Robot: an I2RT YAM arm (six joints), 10 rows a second.
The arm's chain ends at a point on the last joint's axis. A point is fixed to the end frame.
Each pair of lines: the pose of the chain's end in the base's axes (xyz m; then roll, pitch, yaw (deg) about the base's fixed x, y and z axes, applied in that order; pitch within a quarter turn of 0, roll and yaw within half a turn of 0), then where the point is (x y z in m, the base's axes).
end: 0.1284 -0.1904 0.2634 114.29 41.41 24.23
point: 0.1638 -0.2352 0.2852
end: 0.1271 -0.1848 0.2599 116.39 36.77 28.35
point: 0.1633 -0.2292 0.2811
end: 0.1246 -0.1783 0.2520 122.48 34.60 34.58
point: 0.1632 -0.2227 0.2685
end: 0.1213 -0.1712 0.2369 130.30 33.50 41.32
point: 0.1624 -0.2153 0.2468
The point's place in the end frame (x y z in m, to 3 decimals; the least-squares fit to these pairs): -0.004 0.046 0.040
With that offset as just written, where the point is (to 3 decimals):
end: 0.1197 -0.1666 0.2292 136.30 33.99 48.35
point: 0.164 -0.208 0.234
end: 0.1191 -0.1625 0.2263 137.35 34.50 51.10
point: 0.165 -0.203 0.230
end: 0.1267 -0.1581 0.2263 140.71 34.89 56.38
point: 0.175 -0.195 0.227
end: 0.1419 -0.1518 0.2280 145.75 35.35 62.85
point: 0.192 -0.186 0.224
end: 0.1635 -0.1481 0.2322 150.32 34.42 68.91
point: 0.216 -0.179 0.225
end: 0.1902 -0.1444 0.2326 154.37 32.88 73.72
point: 0.243 -0.173 0.221
